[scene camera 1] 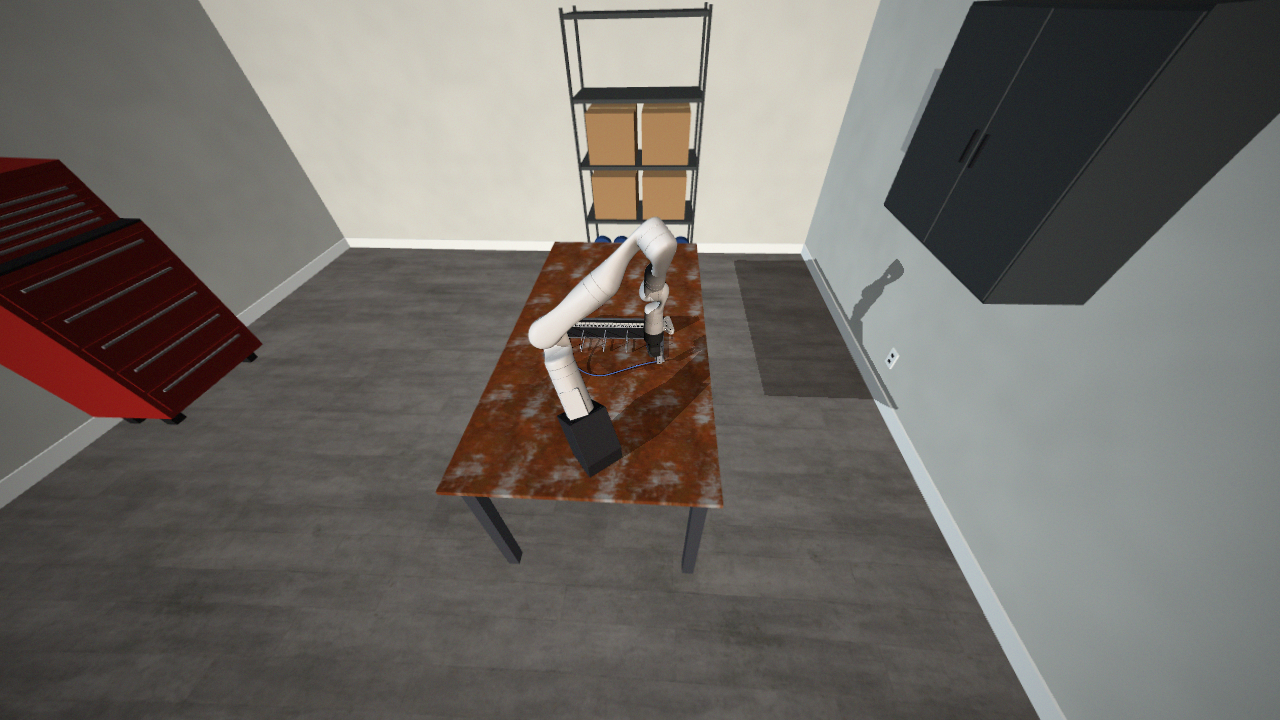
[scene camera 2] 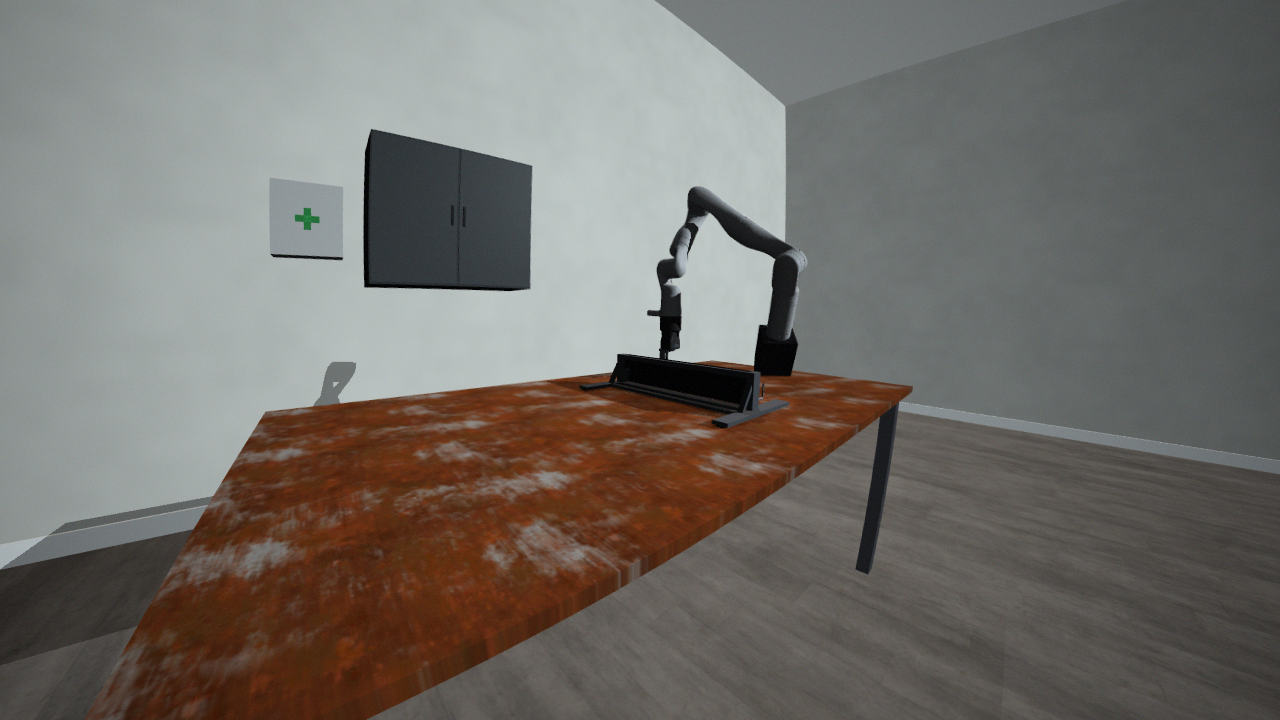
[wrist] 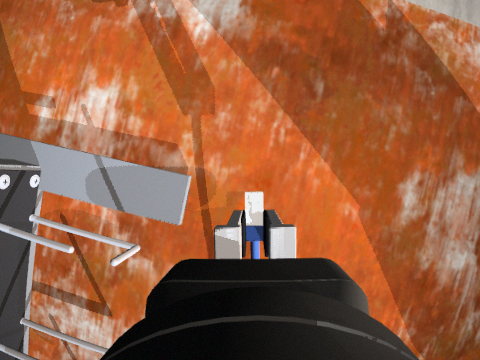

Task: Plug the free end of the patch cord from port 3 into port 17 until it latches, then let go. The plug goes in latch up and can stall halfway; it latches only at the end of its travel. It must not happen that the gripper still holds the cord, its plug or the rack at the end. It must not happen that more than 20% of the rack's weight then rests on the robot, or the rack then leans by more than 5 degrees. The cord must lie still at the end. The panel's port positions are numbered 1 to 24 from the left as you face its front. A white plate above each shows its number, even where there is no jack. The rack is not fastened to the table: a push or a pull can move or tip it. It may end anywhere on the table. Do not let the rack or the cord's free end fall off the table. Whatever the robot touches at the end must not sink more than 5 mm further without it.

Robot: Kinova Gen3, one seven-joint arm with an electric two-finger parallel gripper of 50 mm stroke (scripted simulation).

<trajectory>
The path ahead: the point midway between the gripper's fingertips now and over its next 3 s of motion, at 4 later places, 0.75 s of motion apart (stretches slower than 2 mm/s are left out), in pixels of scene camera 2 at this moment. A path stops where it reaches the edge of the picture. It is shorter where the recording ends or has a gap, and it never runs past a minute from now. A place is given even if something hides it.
The gripper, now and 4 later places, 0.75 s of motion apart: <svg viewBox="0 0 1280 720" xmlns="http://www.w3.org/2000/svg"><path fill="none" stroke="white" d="M663 366L663 361L663 361L665 360L668 359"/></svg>
</trajectory>
